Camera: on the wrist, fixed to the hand. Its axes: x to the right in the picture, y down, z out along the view.
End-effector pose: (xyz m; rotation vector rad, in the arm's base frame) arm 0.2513 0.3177 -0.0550 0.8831 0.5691 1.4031
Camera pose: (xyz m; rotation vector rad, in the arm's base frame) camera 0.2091 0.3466 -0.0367 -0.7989 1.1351 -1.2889
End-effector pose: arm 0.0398 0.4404 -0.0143 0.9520 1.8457 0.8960
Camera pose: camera 0.0148 0.4746 0.0197 -2.1310 1.2511 -0.9384
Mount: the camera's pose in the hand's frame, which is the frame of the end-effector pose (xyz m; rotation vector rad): 0.0262 0.0381 -0.0285 -0.0253 0.5026 -3.0548
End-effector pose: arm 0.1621 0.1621 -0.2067 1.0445 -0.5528 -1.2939
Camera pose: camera 0.2112 0.1437 -0.1926 -0.8128 -1.3404 1.3822
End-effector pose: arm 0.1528 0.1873 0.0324 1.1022 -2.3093 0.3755
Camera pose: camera 0.1198 0.2079 0.0703 2.2220 1.1439 -0.5550
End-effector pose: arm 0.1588 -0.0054 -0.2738 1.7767 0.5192 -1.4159
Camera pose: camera 0.2119 -0.0102 -0.2843 0.2315 -1.7946 0.6728
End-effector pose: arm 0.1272 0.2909 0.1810 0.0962 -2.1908 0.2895
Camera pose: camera 0.1274 0.3357 0.2117 2.2954 0.2425 -1.1872
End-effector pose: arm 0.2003 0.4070 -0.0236 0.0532 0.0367 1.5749
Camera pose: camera 0.1605 0.4333 -0.0496 -0.3026 0.2941 -1.4974
